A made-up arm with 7 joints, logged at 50 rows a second.
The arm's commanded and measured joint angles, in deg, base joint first. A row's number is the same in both.
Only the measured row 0 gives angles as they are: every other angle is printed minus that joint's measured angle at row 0.
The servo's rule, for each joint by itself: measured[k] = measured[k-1] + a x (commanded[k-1-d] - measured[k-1]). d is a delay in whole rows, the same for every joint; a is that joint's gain. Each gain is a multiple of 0.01, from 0.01 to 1. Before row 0 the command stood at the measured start. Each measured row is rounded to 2 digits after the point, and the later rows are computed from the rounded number. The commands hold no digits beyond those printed.
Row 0, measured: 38.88 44.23 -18.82 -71.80 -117.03 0.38 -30.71
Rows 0 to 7, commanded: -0.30 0.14 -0.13 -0.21 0.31 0.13 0.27; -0.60 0.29 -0.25 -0.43 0.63 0.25 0.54; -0.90 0.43 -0.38 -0.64 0.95 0.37 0.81; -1.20 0.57 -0.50 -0.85 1.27 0.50 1.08; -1.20 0.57 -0.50 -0.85 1.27 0.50 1.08; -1.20 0.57 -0.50 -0.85 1.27 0.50 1.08; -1.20 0.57 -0.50 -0.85 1.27 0.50 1.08; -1.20 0.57 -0.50 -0.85 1.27 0.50 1.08
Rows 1 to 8, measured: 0.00 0.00 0.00 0.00 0.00 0.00 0.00; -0.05 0.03 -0.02 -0.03 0.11 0.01 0.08; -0.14 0.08 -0.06 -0.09 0.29 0.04 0.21; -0.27 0.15 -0.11 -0.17 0.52 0.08 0.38; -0.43 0.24 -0.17 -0.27 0.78 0.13 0.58; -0.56 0.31 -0.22 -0.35 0.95 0.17 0.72; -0.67 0.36 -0.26 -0.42 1.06 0.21 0.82; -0.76 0.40 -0.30 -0.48 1.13 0.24 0.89
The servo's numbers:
d 1
a 0.17 0.21 0.16 0.14 0.35 0.11 0.28

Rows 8 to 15, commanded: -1.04 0.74 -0.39 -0.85 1.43 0.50 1.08; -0.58 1.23 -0.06 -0.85 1.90 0.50 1.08; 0.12 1.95 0.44 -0.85 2.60 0.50 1.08; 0.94 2.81 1.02 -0.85 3.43 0.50 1.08; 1.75 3.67 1.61 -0.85 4.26 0.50 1.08; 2.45 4.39 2.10 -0.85 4.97 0.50 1.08; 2.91 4.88 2.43 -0.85 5.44 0.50 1.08; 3.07 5.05 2.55 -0.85 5.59 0.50 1.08
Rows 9 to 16, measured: -0.83 0.44 -0.33 -0.53 1.18 0.27 0.94; -0.87 0.50 -0.34 -0.57 1.27 0.30 0.98; -0.82 0.65 -0.30 -0.61 1.49 0.32 1.01; -0.66 0.92 -0.18 -0.64 1.88 0.34 1.03; -0.39 1.32 0.01 -0.67 2.42 0.36 1.04; -0.03 1.81 0.27 -0.70 3.06 0.38 1.05; 0.39 2.35 0.56 -0.72 3.73 0.39 1.06; 0.82 2.88 0.86 -0.74 4.33 0.40 1.07
